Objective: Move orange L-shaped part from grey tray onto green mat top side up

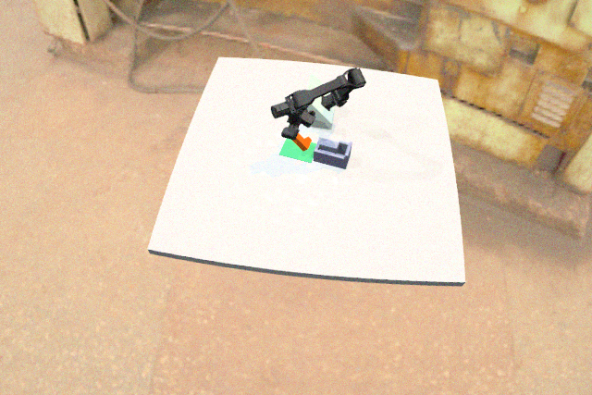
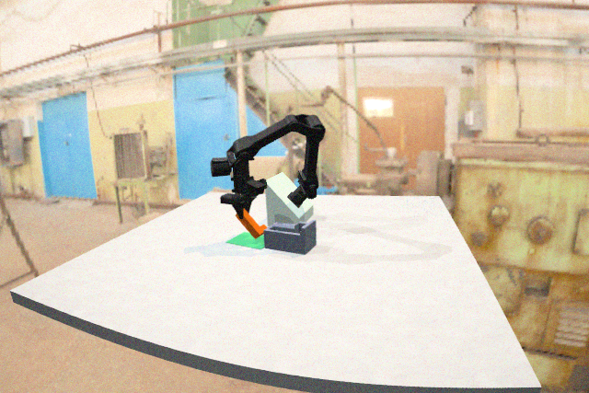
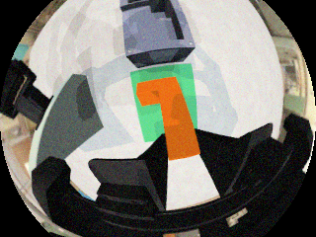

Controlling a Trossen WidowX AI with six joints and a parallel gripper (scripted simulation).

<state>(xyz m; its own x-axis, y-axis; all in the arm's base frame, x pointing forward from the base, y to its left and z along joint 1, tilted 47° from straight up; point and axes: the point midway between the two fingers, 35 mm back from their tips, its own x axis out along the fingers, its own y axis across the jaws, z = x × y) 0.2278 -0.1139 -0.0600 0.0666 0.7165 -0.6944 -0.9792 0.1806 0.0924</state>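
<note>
Right now my gripper tip is 100 mm above the green mat and 20 mm to the right of it. The rest, counted from my gripper tip: orange L-shaped part (30 mm to the left, 30 mm below, 10 mm behind).
</note>
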